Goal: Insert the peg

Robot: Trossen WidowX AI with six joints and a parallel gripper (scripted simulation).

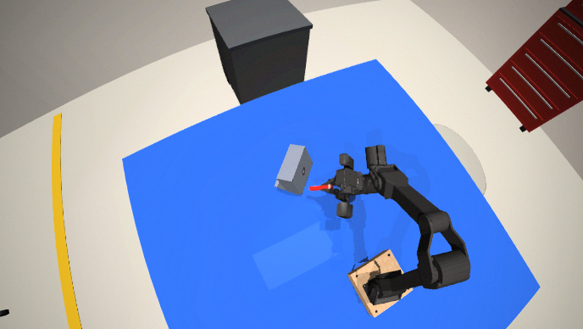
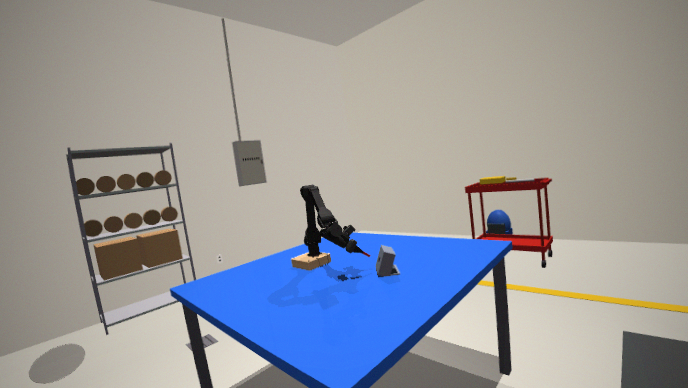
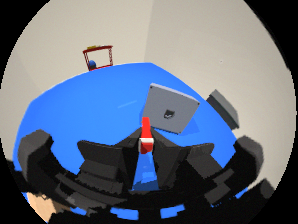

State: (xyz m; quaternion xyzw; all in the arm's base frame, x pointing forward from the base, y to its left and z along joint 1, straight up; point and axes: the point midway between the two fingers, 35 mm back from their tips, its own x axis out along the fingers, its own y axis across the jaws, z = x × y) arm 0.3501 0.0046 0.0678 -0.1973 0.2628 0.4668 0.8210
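Now: the grey panel 100 mm ahead of my gripper tip, 40 mm to the left of it and 40 mm below it. From my gripper tip the other things lie so: red peg: 10 mm to the right, 10 mm behind, 10 mm above.
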